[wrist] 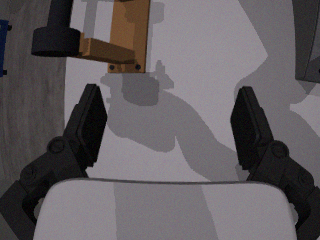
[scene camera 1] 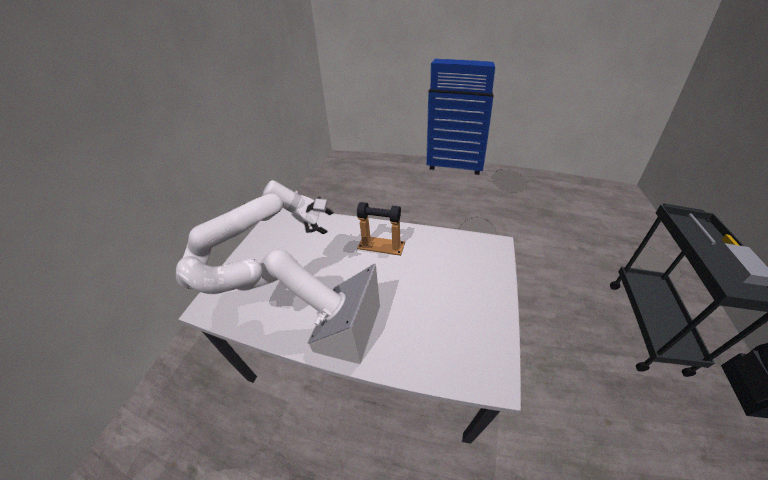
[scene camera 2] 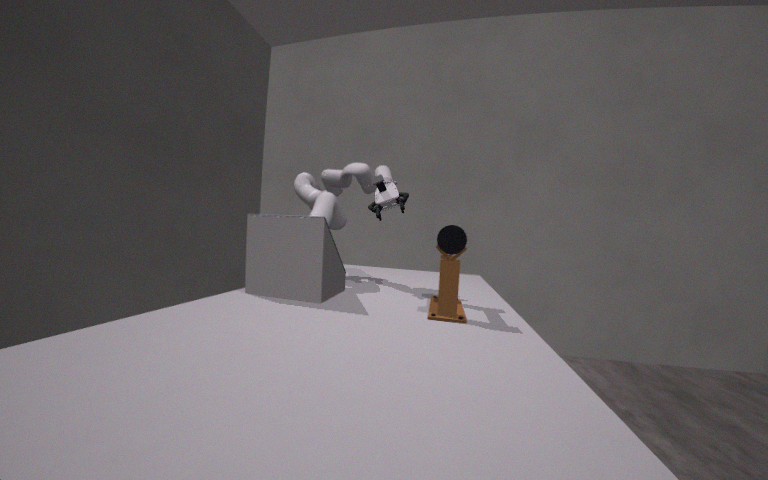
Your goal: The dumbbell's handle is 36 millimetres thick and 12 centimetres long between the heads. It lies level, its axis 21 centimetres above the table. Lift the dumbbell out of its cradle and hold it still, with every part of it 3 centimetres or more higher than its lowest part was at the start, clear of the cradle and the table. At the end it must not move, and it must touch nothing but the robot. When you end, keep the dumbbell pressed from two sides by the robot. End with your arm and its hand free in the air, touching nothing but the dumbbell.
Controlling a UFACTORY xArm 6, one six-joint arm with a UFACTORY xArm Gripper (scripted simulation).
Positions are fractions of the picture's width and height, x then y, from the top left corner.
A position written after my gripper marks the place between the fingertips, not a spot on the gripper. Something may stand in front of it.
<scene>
In view: my gripper (scene camera 1: 0.43, 0.47) and a cradle (scene camera 2: 0.59, 0.64).
My gripper shows as well in the wrist view (wrist: 0.53, 0.42). The cradle also shows in scene camera 1 (scene camera 1: 0.51, 0.51).
</scene>
